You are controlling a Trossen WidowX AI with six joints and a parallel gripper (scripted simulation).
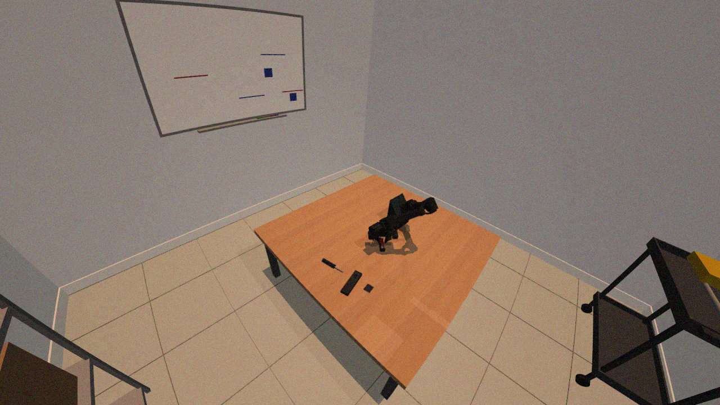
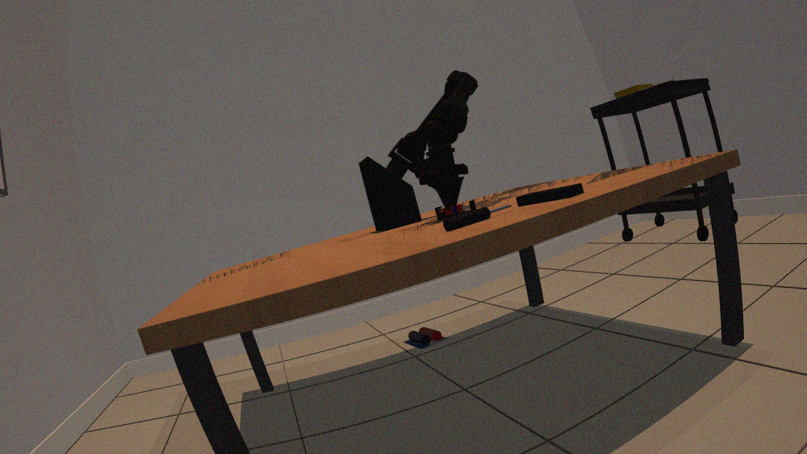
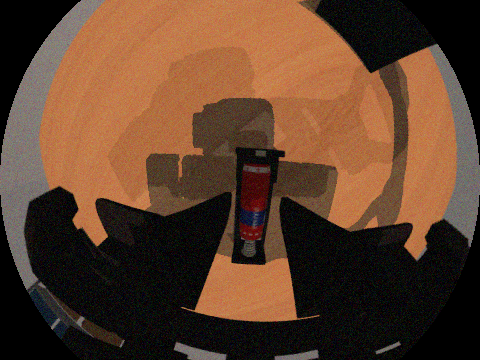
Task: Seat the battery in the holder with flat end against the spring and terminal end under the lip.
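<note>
My gripper tip is now 10 mm above the battery. From my gripper tip the other things lie so: black battery cover 300 mm ahead, 180 mm to the left, 20 mm below; black screwdriver 360 mm ahead, 50 mm to the right, 10 mm below; black remote 350 mm ahead, 100 mm to the left, 10 mm below.
</note>
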